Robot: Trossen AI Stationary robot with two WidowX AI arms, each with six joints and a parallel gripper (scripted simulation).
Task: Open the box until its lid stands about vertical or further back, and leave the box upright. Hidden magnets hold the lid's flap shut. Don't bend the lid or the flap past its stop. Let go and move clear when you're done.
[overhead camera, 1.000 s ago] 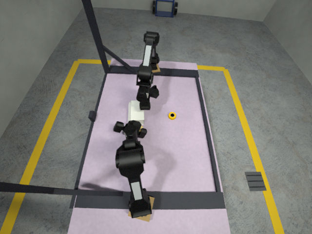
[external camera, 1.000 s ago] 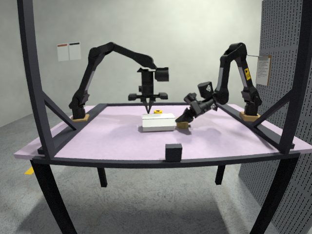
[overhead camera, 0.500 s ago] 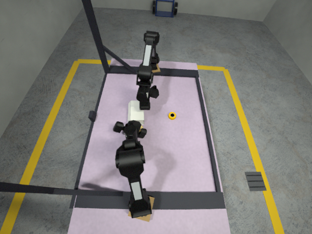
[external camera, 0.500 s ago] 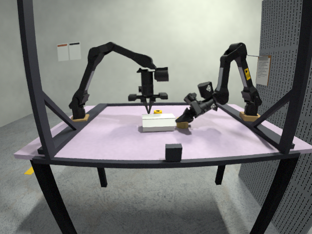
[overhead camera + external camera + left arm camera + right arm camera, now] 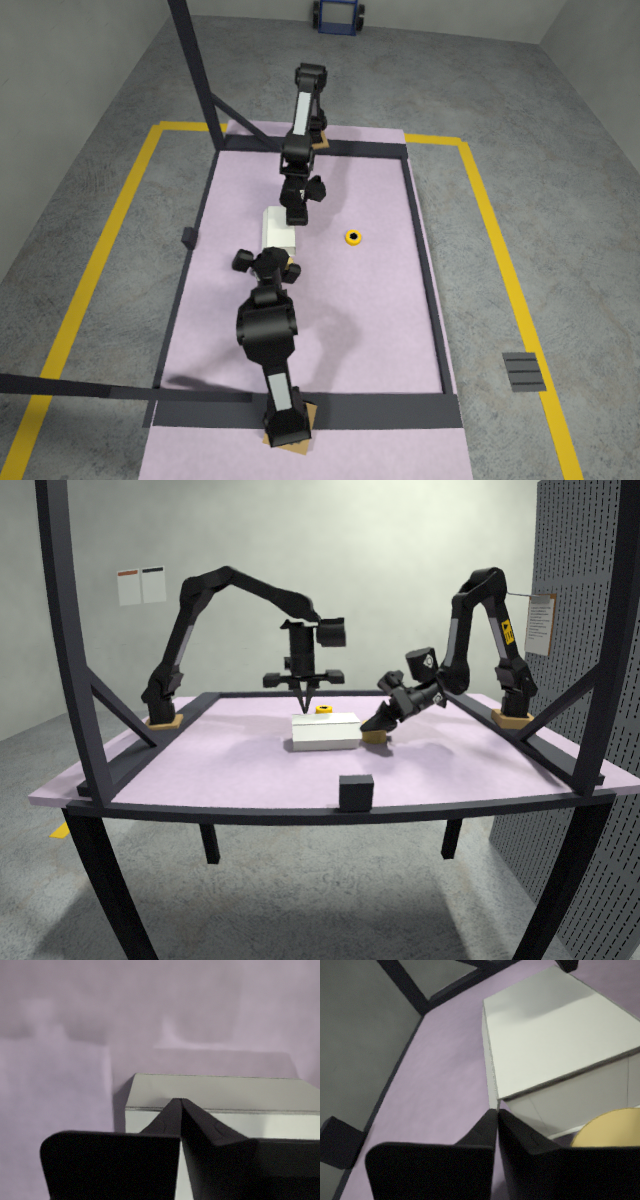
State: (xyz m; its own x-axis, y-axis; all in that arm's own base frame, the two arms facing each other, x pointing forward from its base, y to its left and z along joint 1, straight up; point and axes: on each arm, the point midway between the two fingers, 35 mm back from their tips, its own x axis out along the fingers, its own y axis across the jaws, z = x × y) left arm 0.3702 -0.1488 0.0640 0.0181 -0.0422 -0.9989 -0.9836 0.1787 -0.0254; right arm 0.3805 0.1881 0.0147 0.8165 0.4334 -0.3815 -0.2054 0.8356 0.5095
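Right now the white box is 11 cm to the left of my right hand, 2 cm below it and 1 cm ahead of it.
The white box lies 70 mm behind my left hand, 50 mm to the right of it and 50 mm below it.
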